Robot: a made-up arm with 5 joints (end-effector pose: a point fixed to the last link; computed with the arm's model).
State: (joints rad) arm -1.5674 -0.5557 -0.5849 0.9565 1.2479
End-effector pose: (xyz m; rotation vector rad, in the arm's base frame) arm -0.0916 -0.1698 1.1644 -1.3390 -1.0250 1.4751
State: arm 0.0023 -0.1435 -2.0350 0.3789 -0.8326
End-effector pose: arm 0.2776 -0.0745 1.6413 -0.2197 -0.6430 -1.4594
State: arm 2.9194 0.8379 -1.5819 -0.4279 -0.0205
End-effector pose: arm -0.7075 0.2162 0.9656 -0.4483 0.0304 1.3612
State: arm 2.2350 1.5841 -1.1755 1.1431 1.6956
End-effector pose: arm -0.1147 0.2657 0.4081 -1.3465 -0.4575 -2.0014
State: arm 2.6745 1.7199 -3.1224 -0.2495 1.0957
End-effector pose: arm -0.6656 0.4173 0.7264 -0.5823 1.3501 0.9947
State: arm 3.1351 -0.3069 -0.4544 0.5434 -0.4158
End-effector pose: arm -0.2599 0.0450 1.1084 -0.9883 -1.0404 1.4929
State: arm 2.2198 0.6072 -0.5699 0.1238 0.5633
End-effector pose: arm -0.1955 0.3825 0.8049 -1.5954 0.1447 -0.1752
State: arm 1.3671 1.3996 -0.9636 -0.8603 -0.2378
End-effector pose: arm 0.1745 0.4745 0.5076 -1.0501 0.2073 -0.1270
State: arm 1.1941 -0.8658 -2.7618 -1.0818 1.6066
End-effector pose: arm -0.1317 -0.5954 1.4096 1.7035 -0.3129 2.3999
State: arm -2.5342 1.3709 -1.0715 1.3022 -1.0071
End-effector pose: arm -0.3044 -0.1745 0.4698 1.2975 2.1091 -0.4396
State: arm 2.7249 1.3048 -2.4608 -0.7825 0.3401
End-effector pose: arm -0.6853 0.3741 0.9050 0.0586 0.8194 1.2798
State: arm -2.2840 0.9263 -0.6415 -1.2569 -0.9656
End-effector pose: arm -0.3804 -0.3860 0.8008 0.5406 -0.9840 2.5625
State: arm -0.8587 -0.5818 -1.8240 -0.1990 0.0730
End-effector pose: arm -0.1160 -0.0083 1.6652 0.7823 -1.1252 -1.8530
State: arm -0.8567 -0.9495 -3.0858 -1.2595 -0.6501
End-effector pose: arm -0.4491 0.4070 1.2220 -0.8672 2.3375 -0.6010
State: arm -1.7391 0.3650 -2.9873 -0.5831 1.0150
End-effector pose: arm -0.1368 -0.2752 1.5970 0.8794 -1.6429 -1.3475
